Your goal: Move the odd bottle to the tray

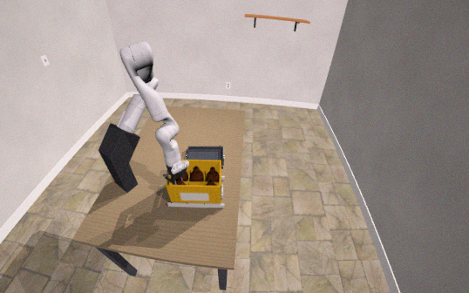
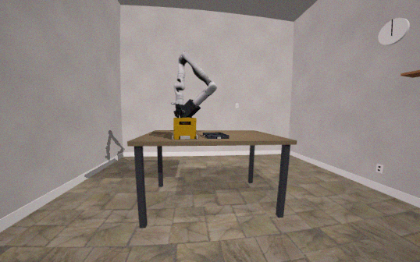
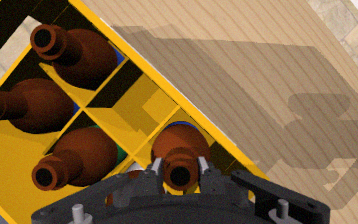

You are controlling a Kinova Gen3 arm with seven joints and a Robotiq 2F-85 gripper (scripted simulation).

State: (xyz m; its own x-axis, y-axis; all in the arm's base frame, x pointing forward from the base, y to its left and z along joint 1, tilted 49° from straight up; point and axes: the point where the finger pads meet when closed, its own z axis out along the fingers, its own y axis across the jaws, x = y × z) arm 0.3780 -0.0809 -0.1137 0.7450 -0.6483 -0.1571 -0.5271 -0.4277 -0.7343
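My gripper is now 80 mm short of the yellow crate, 60 mm to the right of it and 70 mm above it. Round my hand: dark grey tray: 50 mm ahead, 340 mm to the left, 140 mm below.
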